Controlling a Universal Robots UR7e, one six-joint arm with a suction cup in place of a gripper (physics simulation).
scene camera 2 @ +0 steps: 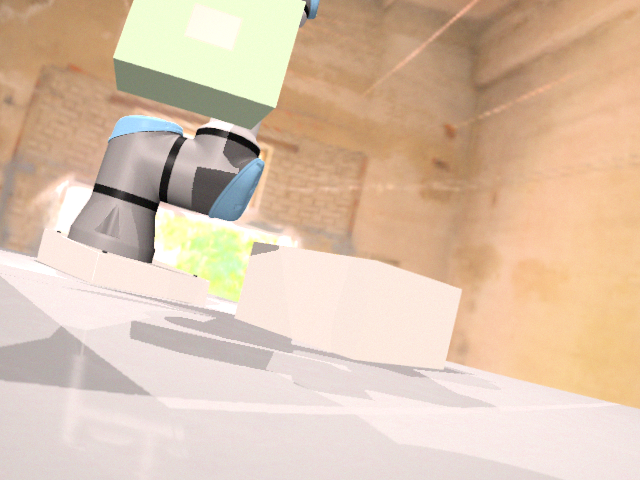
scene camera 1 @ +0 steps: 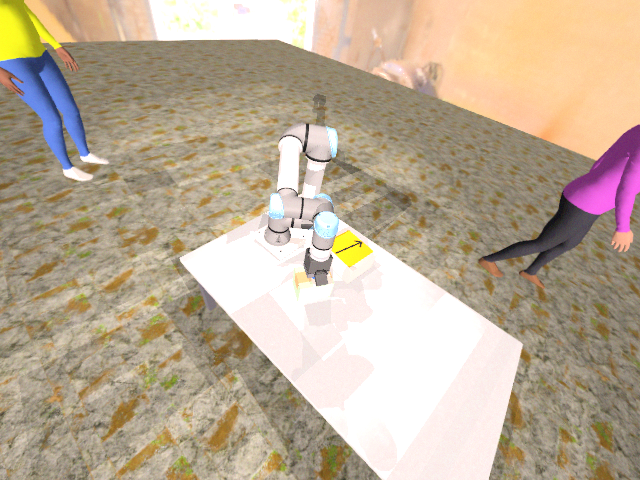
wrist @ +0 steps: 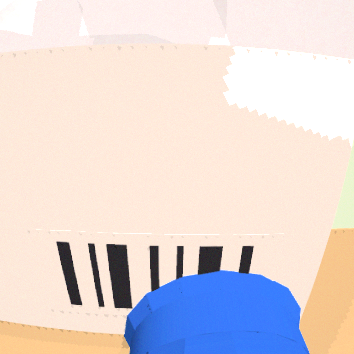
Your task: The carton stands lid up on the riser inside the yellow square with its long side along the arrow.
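Note:
The carton has light green sides and orange on its upper face. In the wrist view, a large pale label with black bars covers much of that face. My blue suction cup is on the upper face, and the carton hangs level from it. In scene camera 2, the carton is high above the table and its dark green underside shows. The off-white riser stands apart from the carton. The yellow square with its black arrow is on the riser's top.
The white table carries the riser and the arm's base. A person in yellow and blue stands at the left. A person in magenta and black is beyond the table's right edge.

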